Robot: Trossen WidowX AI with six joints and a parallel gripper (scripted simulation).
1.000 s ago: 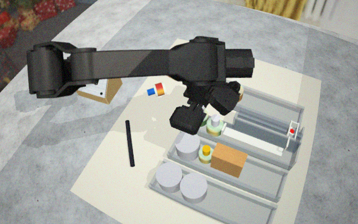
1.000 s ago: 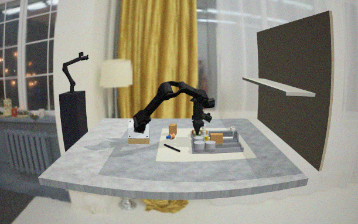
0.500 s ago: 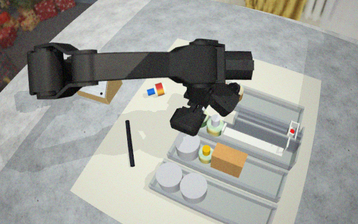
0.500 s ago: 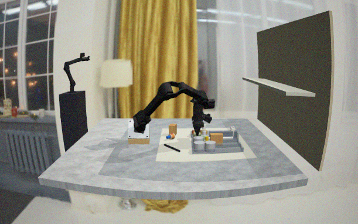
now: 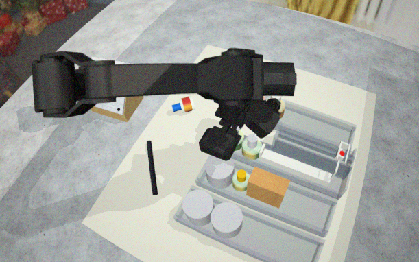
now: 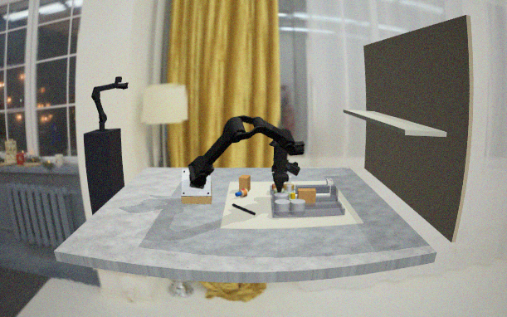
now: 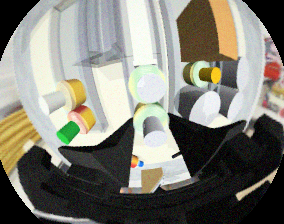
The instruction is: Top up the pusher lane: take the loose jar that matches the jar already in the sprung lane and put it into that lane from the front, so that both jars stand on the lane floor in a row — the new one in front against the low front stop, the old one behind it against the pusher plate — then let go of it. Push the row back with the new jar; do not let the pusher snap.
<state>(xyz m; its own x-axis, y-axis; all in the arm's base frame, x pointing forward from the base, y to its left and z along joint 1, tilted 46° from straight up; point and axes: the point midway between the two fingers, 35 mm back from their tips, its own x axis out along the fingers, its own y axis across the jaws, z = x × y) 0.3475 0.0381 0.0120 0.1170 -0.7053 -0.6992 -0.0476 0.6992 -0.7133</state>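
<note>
My gripper tip is now 11 cm short of the orange box and 8 cm to the left of it. The rest, counted from my gripper tip: black rod: 14 cm behind, 13 cm to the right, 3 cm below; then sprung lane: 14 cm ahead, 3 cm to the left, 2 cm below; then white pusher plate: 15 cm ahead, 4 cm to the left, 1 cm above.
</note>
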